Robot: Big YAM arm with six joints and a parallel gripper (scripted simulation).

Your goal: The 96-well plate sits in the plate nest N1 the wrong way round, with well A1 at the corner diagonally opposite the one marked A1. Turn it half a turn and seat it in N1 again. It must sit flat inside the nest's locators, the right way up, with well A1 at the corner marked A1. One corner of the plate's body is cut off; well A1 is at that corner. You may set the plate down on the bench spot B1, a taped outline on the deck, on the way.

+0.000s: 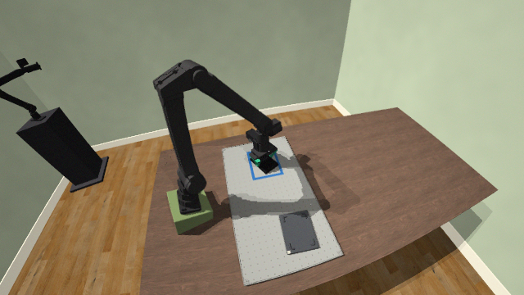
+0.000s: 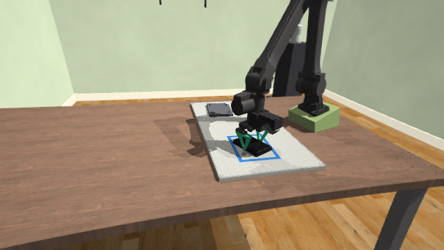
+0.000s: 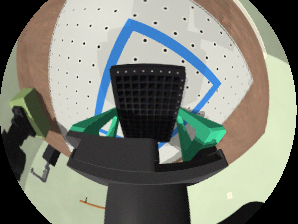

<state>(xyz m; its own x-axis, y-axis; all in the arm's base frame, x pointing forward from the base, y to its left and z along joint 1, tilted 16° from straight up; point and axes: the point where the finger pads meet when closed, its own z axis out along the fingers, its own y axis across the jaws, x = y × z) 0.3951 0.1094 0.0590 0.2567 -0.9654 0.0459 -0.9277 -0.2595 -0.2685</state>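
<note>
My hand is 390 mm to the left of the dark plate nest N1, 40 mm past it and 10 mm above it. Round my hand: white corner mark: 450 mm to the right, 110 mm behind; then black 96-well plate: right at my hand.
</note>
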